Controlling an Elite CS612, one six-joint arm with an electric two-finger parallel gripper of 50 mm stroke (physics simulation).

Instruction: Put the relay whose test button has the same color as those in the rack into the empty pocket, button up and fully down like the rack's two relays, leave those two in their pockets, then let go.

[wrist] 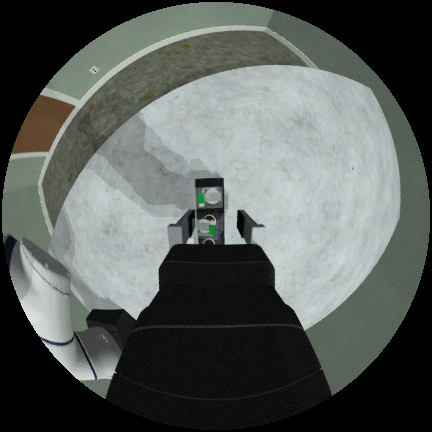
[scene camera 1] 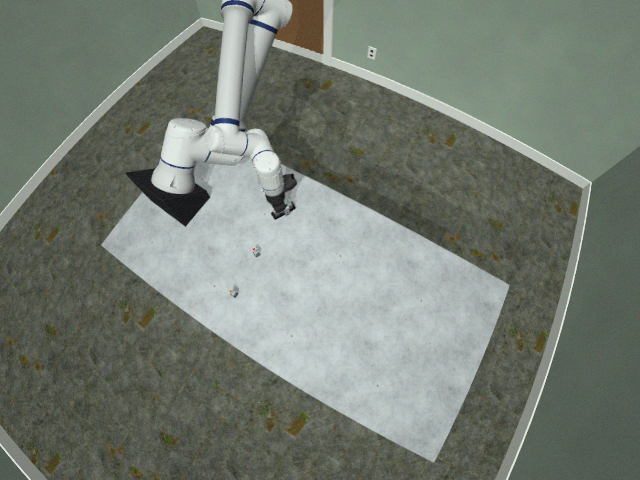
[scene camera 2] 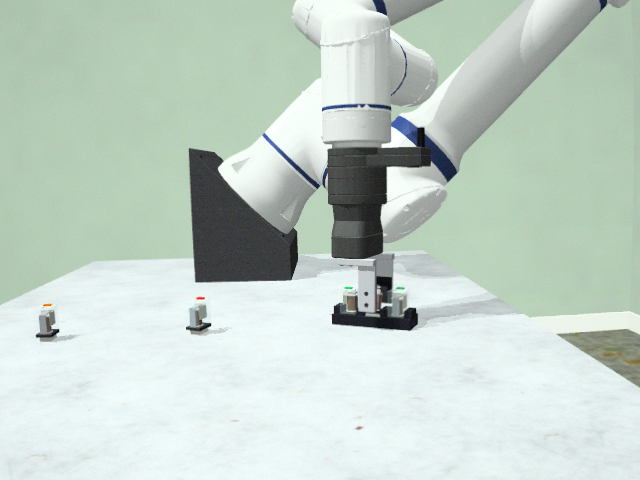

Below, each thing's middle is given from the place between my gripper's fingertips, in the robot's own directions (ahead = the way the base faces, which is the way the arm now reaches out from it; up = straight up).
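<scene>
Black rack [scene camera 2: 410, 320]: 1 cm behind my hand and 1 cm below it. Red-button relay [scene camera 2: 198, 310]: 1 cm ahead of my hand, 23 cm to the right of it.
</scene>
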